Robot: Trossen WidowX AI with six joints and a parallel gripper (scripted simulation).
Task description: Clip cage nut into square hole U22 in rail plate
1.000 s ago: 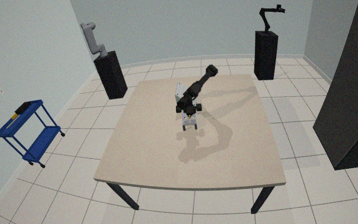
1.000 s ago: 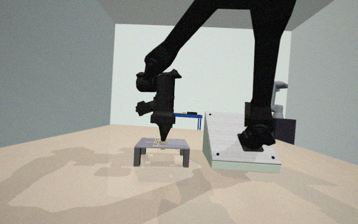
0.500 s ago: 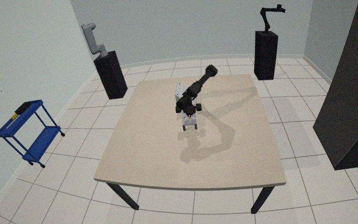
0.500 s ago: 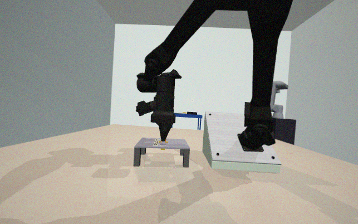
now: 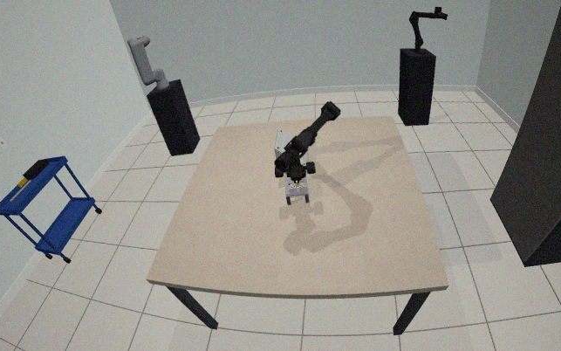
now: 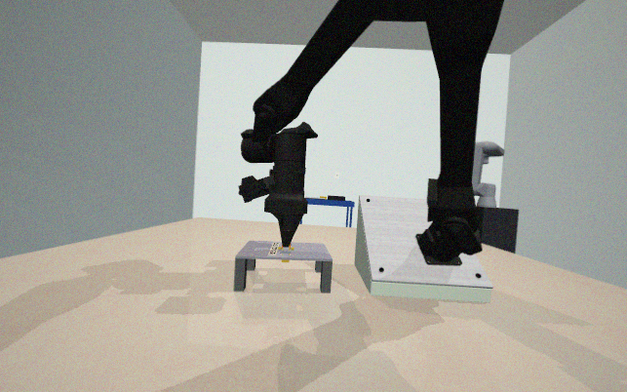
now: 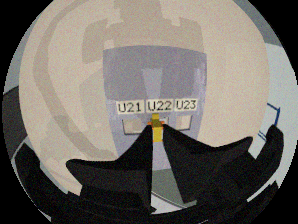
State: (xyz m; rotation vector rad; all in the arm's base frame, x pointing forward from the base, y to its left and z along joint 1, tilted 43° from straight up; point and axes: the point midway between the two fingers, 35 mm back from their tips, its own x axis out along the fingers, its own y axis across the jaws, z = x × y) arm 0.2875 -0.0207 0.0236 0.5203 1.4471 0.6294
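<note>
The cage nut lies 1 cm below my gripper tip.
</note>
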